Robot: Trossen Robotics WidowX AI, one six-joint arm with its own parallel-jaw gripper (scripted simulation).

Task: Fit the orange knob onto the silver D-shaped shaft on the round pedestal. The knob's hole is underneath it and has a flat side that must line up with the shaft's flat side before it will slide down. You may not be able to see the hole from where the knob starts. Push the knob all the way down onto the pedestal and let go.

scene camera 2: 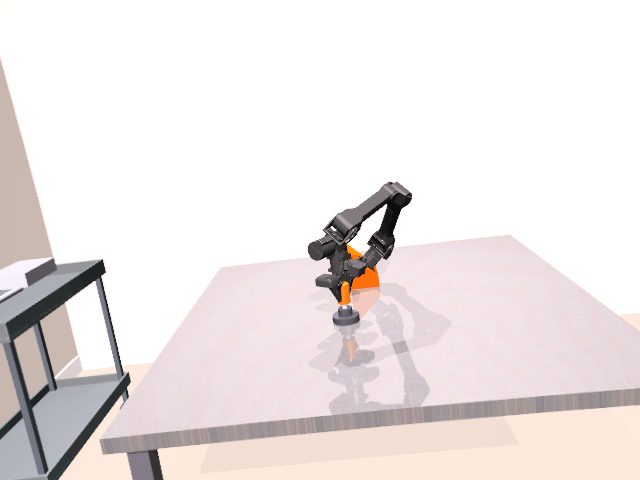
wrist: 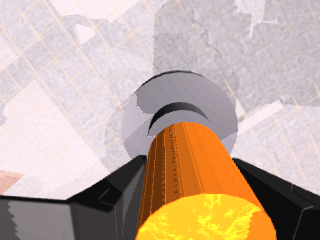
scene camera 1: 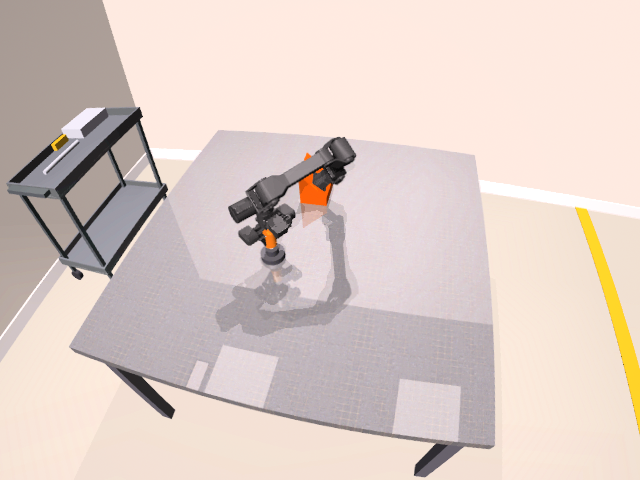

My gripper (scene camera 2: 343, 299) holds an orange knob (wrist: 190, 179). Further things: a round pedestal (wrist: 171, 97).
My gripper shows as well in the wrist view (wrist: 187, 165) and in scene camera 1 (scene camera 1: 270, 242).
